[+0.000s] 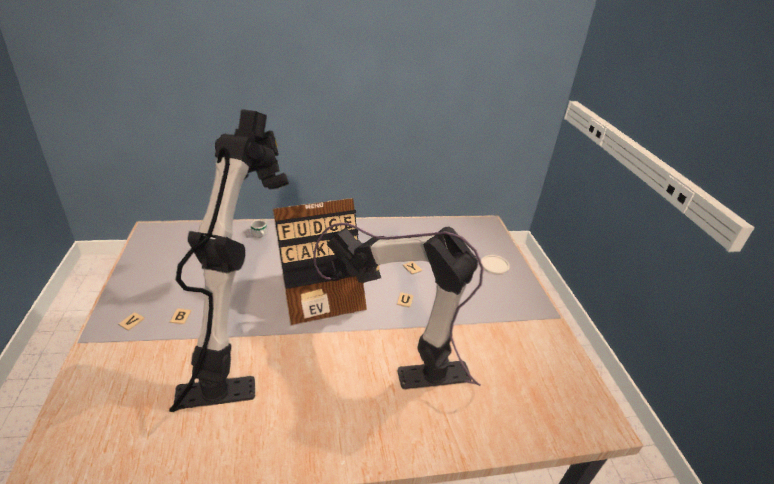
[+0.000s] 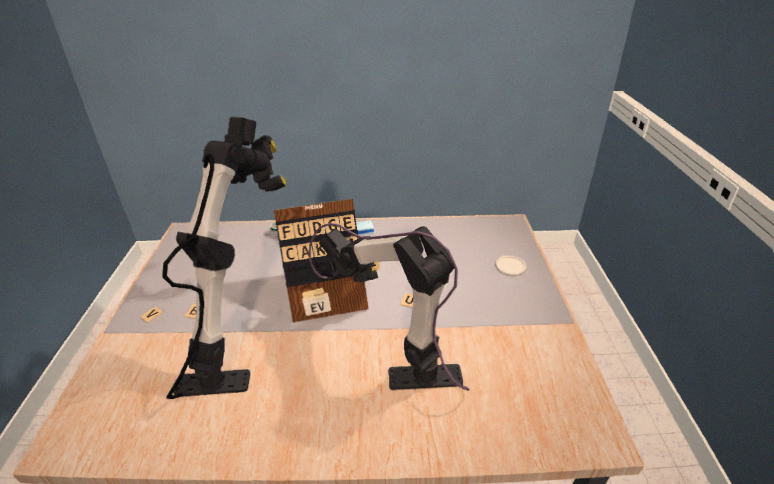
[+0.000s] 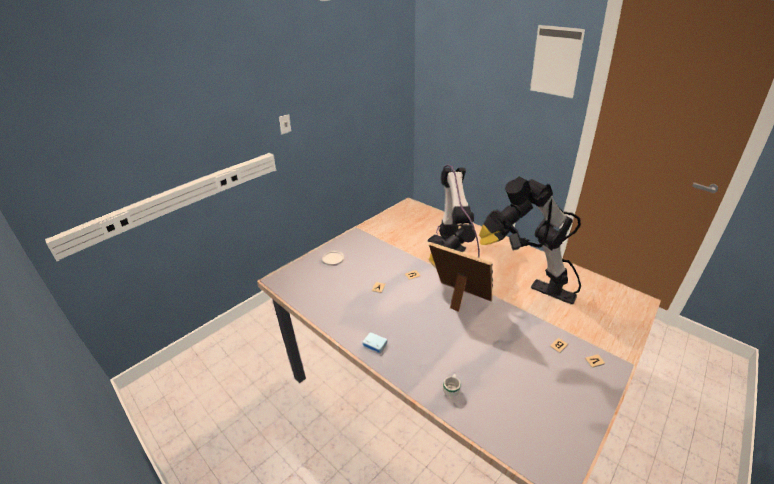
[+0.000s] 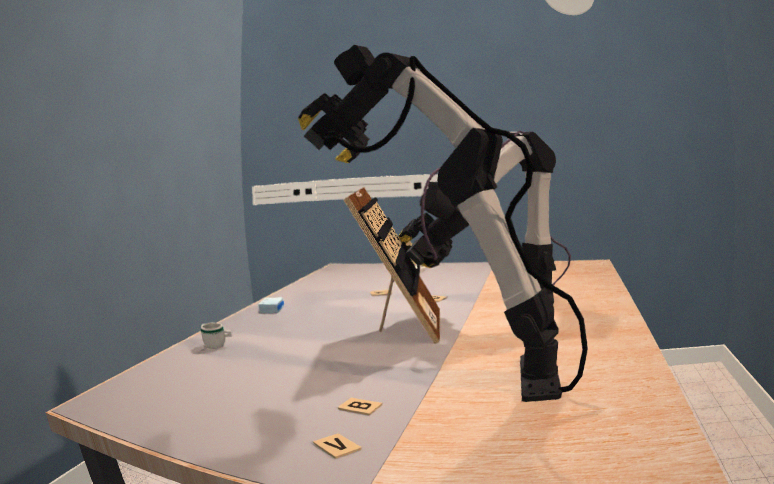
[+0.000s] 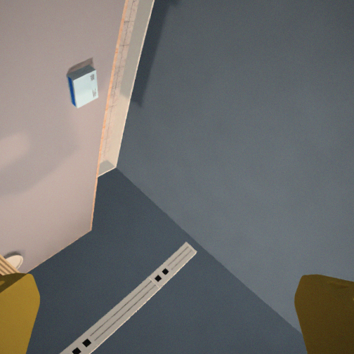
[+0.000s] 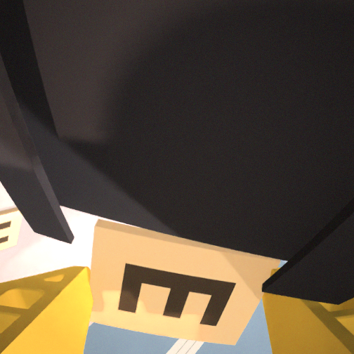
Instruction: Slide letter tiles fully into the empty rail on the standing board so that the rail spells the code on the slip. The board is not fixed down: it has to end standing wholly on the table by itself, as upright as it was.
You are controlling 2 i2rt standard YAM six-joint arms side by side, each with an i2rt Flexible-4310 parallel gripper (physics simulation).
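Places are measured from the left arm's base along level axes (x back, y right, z up), in centimetres.
Where they show: left gripper, fingertip midpoint: [image 1: 280,163] [image 2: 279,166] [image 3: 480,240]; right gripper, fingertip midpoint: [image 3: 431,262]; left arm's base at its link origin: [image 1: 215,393] [image 2: 213,384] [image 3: 553,292] [image 4: 539,377]; right arm's base at its link origin: [image 1: 434,375] [image 2: 425,377].
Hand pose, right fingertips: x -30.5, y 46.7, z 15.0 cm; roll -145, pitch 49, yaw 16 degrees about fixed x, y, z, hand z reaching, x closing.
Note:
Things, the pixels of their top centre, and the offset from my right fingertips. "*": a spot on its surface instead. Level surfaces: height alone.
- slip at its top centre: [image 4: 429,301] [image 1: 315,299] [image 2: 316,297] dx +6.9, dy -17.9, dz -7.4 cm
- black third rail at a spot on its surface: [image 1: 308,276] * dx +2.8, dy -19.5, dz -1.8 cm
- Tiles V at its top centre: [image 4: 336,444] [image 1: 131,320] [image 2: 151,314] [image 3: 595,360] dx +1.0, dy -72.6, dz -14.4 cm
- B at its top centre: [image 4: 359,405] [image 1: 180,315] [image 2: 194,310] [image 3: 559,344] dx +0.8, dy -58.4, dz -14.4 cm
- U at its top centre: [image 2: 409,299] [image 1: 405,299] [image 3: 412,274] dx +3.8, dy +11.7, dz -14.4 cm
- Y at its top centre: [image 4: 381,292] [image 1: 412,267] [image 3: 378,286] dx -12.3, dy +18.8, dz -14.4 cm
- mug at its top centre: [image 4: 215,325] [image 3: 452,380] [image 1: 259,225] dx -39.4, dy -34.0, dz -9.8 cm
- light blue box at its top centre: [image 4: 270,301] [image 3: 374,340] [image 2: 363,225] dx -39.0, dy -0.7, dz -12.3 cm
- pale round dish at its top centre: [image 2: 510,264] [image 1: 495,263] [image 3: 333,257] dx -8.9, dy +50.0, dz -13.5 cm
- grey mat at its surface level: dz -14.8 cm
The standing board [image 1: 344,296] [image 3: 465,271] leans back on its rear leg; its upper rails read FUDGE and CAKE, the latter partly hidden. The slip [image 1: 315,308] [image 2: 316,307] shows EV. The black third rail [image 1: 308,276] [image 6: 200,125] shows no letters in its visible part. My right gripper [image 4: 415,251] [image 6: 177,281] is shut on an E tile [image 6: 175,285] at the rail's open right end; contact is unclear. My left gripper [image 2: 279,163] [image 5: 166,291] is open and empty, high above the board's upper left. Tiles V [image 1: 131,320], B [image 1: 180,316], U [image 1: 405,299] and Y [image 1: 412,267] lie on the mat.
A mug [image 1: 258,228] [image 3: 451,385] and a light blue box [image 3: 375,342] [image 5: 84,87] stand behind the board. A pale round dish [image 1: 495,264] [image 2: 510,265] lies at the right of the grey mat [image 1: 513,302]. The right arm crosses the board's front.

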